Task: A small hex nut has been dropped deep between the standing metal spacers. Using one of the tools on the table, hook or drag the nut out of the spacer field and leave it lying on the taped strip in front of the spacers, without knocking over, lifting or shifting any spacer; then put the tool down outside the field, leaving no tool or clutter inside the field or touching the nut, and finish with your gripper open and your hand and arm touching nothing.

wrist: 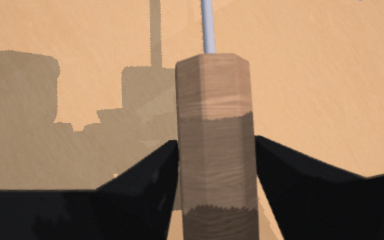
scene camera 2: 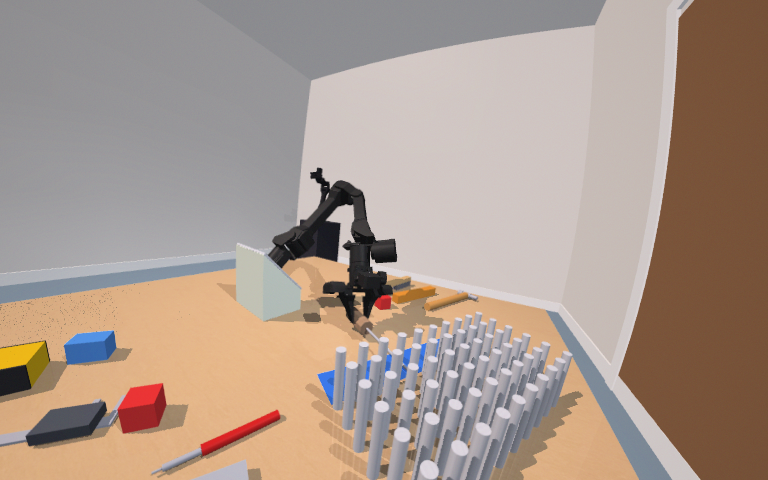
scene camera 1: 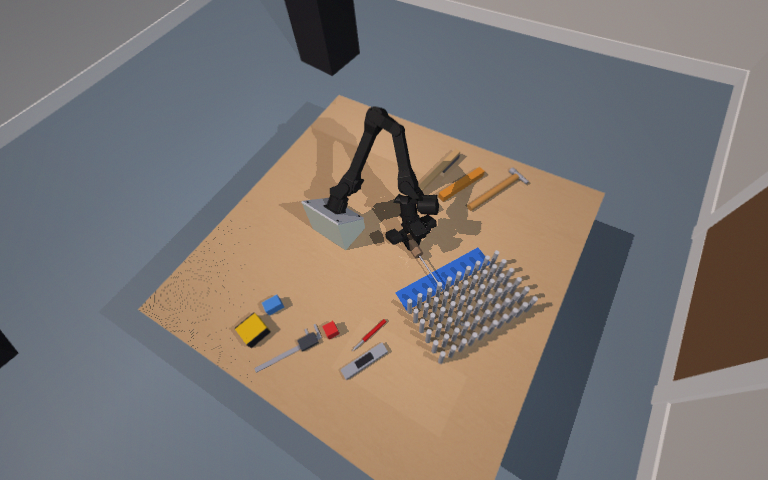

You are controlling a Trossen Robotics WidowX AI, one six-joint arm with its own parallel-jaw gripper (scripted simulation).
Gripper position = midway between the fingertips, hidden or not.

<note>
In view: the gripper (scene camera 2: pixel 359 322) and a blue taped strip (scene camera 1: pixel 469 259).
The gripper also shows in the wrist view (wrist: pixel 214 146) and in scene camera 1 (scene camera 1: pixel 413 247).
</note>
